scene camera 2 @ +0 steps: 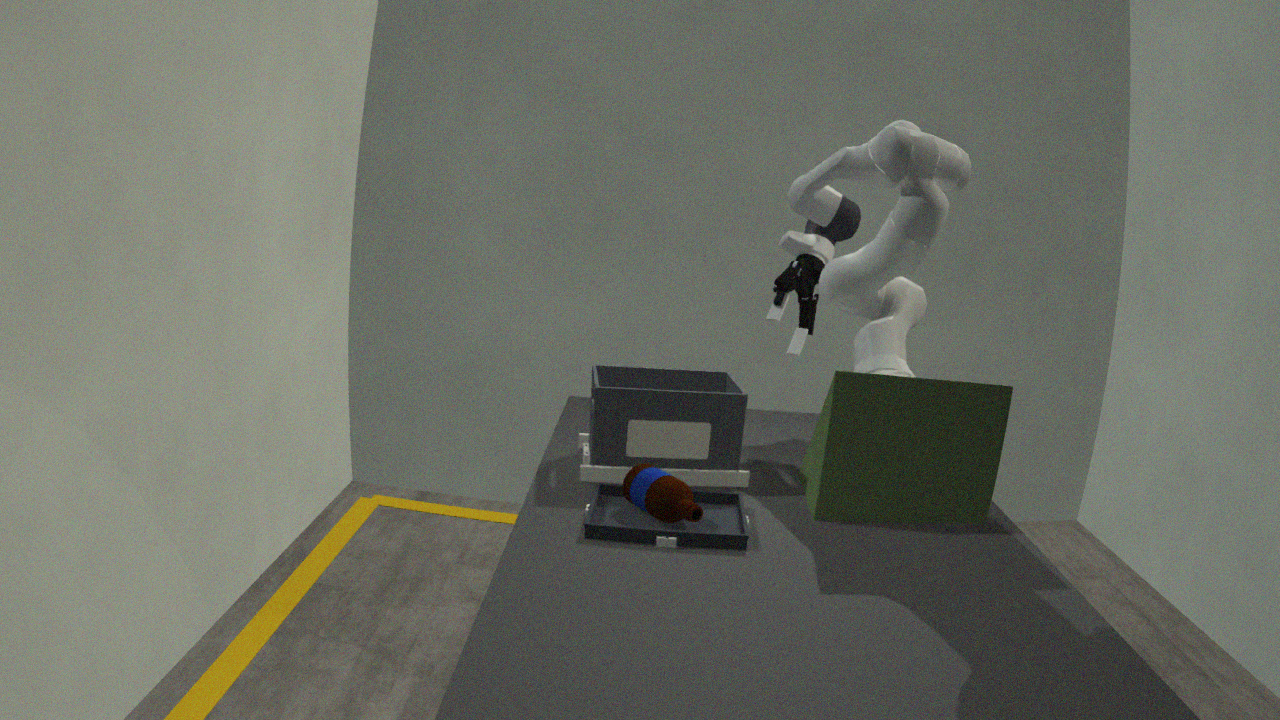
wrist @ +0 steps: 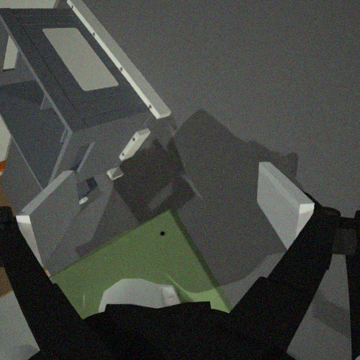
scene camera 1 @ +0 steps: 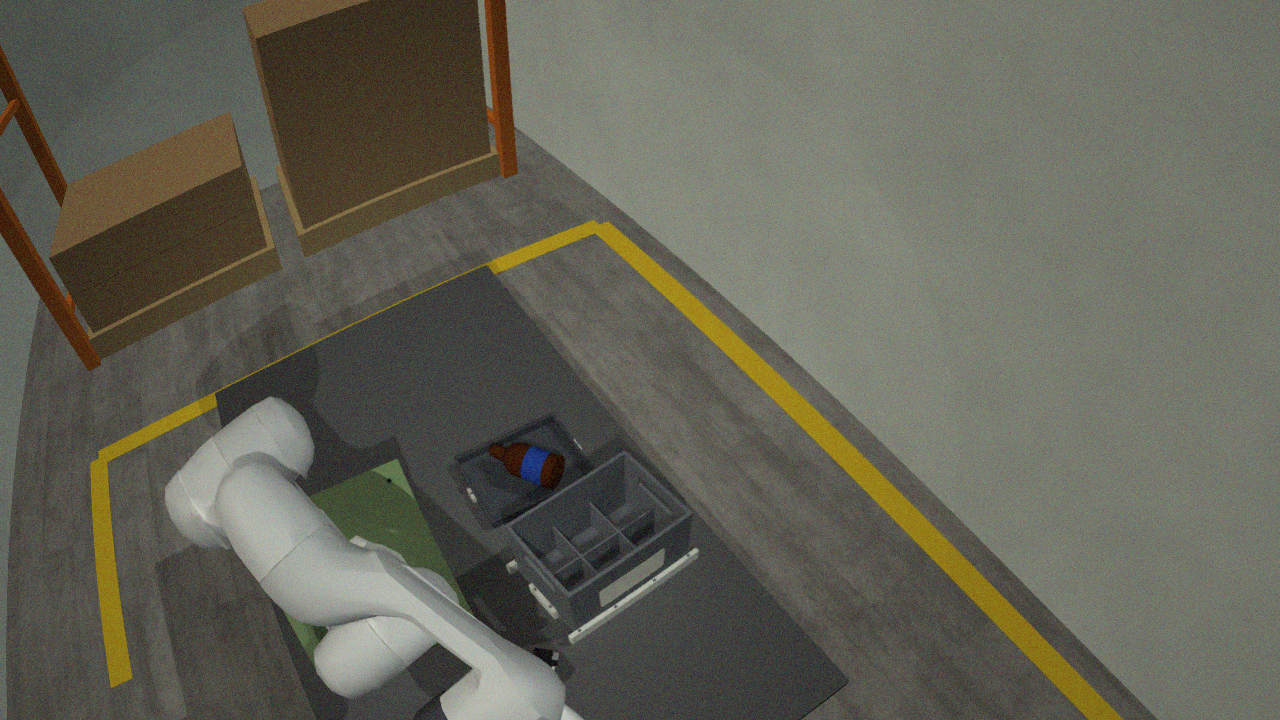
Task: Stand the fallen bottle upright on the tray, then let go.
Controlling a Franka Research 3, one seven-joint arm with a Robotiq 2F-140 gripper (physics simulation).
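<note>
A brown bottle (scene camera 1: 526, 463) (scene camera 2: 660, 493) with a blue label lies on its side in the shallow dark tray (scene camera 1: 494, 522) (scene camera 2: 626, 534). Its neck points away from the grey crate. In the wrist view the bottle does not show. My gripper (scene camera 2: 787, 328) (wrist: 166, 186) is open and empty. It hangs high above the table, behind and to the right of the crate in the second scene view, well apart from the bottle. In the first scene view the arm hides most of the gripper.
A grey divided crate (scene camera 1: 572, 583) (scene camera 2: 668, 404) (wrist: 107, 120) with white rails stands right beside the tray. A green block (scene camera 1: 384, 510) (scene camera 2: 908, 452) (wrist: 135, 250) stands on the dark table (scene camera 1: 402, 358) (scene camera 2: 716, 635), between the crate and the arm's base.
</note>
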